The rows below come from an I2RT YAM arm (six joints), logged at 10 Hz.
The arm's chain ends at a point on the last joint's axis. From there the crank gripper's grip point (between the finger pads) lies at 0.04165 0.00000 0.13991 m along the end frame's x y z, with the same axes.
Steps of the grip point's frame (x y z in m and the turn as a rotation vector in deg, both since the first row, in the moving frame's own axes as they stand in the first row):
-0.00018, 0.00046, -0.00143, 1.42, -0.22, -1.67
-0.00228, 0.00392, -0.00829, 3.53, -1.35, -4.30
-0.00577, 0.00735, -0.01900, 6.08, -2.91, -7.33
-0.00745, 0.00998, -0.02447, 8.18, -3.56, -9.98
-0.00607, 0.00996, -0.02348, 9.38, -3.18, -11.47
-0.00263, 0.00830, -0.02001, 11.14, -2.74, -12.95
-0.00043, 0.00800, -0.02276, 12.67, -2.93, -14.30
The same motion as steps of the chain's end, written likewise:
0.00043, 0.00513, -0.00153, 1.42, -0.22, -1.67
0.00146, 0.01555, -0.00887, 3.53, -1.35, -4.30
0.00264, 0.02708, -0.01986, 6.08, -2.91, -7.33
0.00360, 0.03639, -0.02483, 8.18, -3.56, -9.98
0.00478, 0.04026, -0.02301, 9.38, -3.18, -11.47
0.00811, 0.04380, -0.01828, 11.14, -2.74, -12.95
0.01175, 0.04790, -0.02014, 12.67, -2.93, -14.30

